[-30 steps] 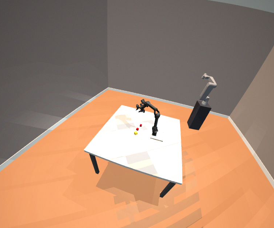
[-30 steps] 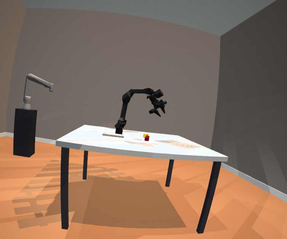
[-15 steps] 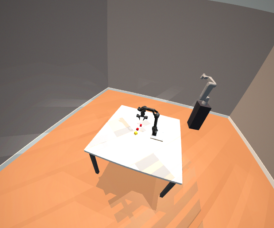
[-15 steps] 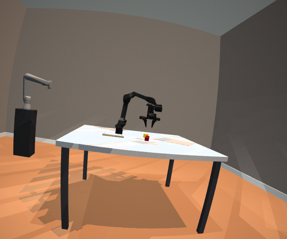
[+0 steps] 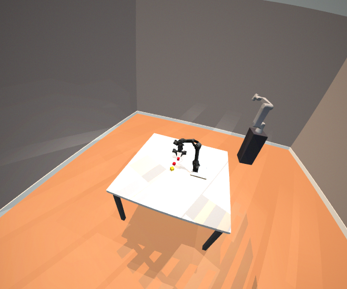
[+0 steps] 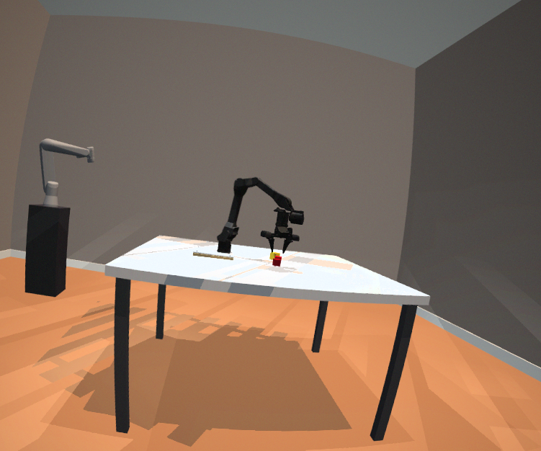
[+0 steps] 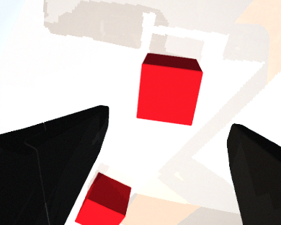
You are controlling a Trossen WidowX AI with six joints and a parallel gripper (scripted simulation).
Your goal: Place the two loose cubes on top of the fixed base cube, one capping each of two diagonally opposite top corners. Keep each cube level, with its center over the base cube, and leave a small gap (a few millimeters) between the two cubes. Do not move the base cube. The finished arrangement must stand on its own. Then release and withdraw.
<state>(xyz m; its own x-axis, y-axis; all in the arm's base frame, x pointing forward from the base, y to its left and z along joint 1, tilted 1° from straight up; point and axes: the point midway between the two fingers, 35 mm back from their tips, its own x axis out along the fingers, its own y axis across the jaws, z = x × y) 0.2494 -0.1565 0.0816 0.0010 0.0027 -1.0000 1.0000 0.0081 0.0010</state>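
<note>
My gripper tip is now 21 cm to the right of the yellow base cube, 5 cm short of it and 4 cm above it. From my gripper tip the other things lie so: red cube: 11 cm to the left, 5 cm below, 4 cm ahead.
</note>
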